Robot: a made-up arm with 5 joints.
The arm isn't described. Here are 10 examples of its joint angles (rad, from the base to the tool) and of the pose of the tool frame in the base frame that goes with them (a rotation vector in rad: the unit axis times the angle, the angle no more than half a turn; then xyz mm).
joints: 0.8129 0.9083 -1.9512 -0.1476 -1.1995
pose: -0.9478 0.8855 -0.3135 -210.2 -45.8 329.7
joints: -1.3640 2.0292 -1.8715 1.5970 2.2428
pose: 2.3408 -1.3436 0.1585 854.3 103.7 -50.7
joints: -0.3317 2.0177 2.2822 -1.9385 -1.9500
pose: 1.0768 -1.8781 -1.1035 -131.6 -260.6 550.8
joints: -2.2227 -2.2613 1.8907 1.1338 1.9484
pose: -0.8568 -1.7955 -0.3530 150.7 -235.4 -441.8
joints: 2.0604 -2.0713 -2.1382 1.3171 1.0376
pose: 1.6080 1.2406 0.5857 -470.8 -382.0 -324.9
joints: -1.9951 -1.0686 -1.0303 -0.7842 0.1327
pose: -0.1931 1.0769 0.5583 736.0 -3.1 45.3
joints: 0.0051 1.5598 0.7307 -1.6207 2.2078
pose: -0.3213 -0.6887 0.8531 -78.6 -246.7 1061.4
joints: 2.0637 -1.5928 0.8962 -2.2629 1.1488
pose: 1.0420 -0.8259 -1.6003 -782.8 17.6 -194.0
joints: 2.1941 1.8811 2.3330 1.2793 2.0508
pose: -1.7714 0.7778 -1.3264 -279.0 296.8 -133.5
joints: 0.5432 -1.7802 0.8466 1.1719 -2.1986
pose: -0.3106 0.1621 -1.1677 -328.2 -504.6 937.4
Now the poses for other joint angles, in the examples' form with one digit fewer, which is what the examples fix.
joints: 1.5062 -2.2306 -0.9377 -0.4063 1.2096
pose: -0.185 -2.330 0.794 -648 -396 4
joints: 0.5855 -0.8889 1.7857 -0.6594 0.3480
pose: 0.962 0.918 0.206 -285 -306 729
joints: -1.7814 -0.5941 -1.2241 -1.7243 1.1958
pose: -1.178 -0.234 -1.265 598 141 133
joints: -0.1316 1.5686 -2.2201 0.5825 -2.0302
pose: 1.197 2.092 0.501 -64 221 361
